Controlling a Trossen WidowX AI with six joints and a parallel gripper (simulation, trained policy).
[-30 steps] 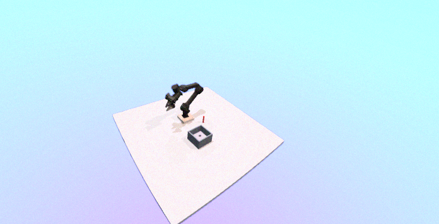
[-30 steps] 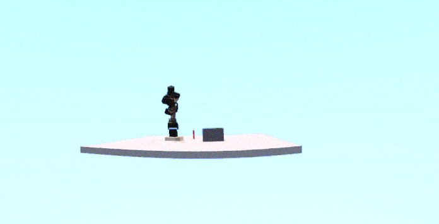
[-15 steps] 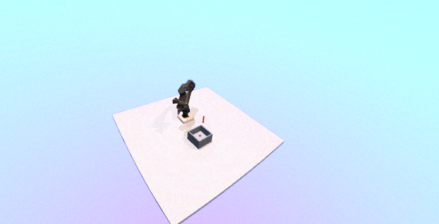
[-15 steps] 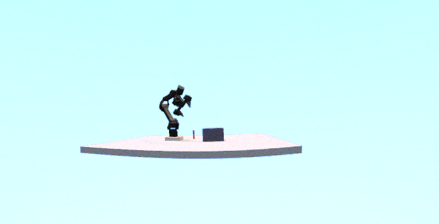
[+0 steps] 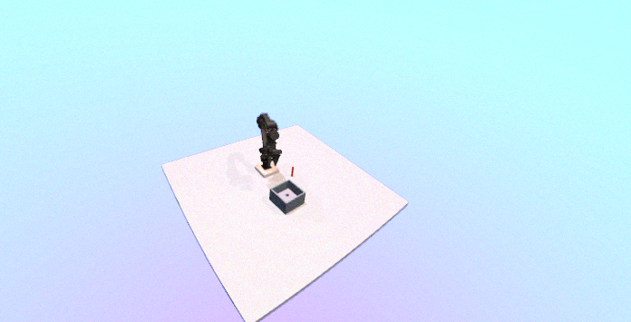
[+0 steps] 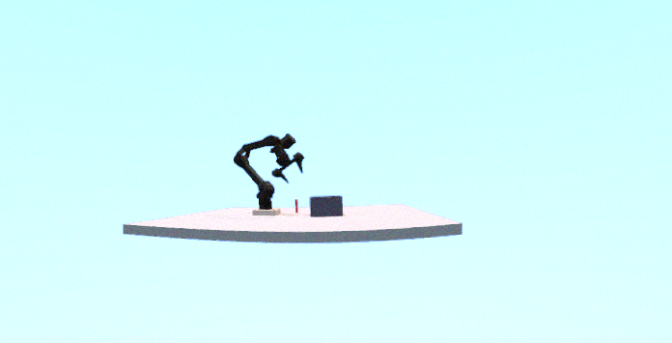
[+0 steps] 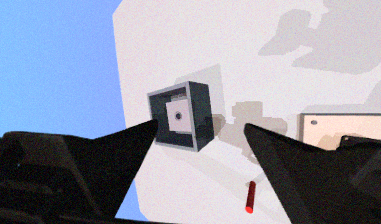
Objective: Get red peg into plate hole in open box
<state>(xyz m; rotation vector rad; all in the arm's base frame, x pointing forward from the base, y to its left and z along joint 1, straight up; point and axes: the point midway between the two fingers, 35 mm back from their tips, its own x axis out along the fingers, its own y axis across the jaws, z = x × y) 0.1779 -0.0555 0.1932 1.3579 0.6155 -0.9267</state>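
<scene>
Now: the red peg 50 mm behind my gripper tip, 200 mm to the left of it and 160 mm below it. The rest, counted from my gripper tip: plate 150 mm ahead, 30 mm to the left, 150 mm below; then grey box 150 mm ahead, 30 mm to the left, 170 mm below.
</scene>
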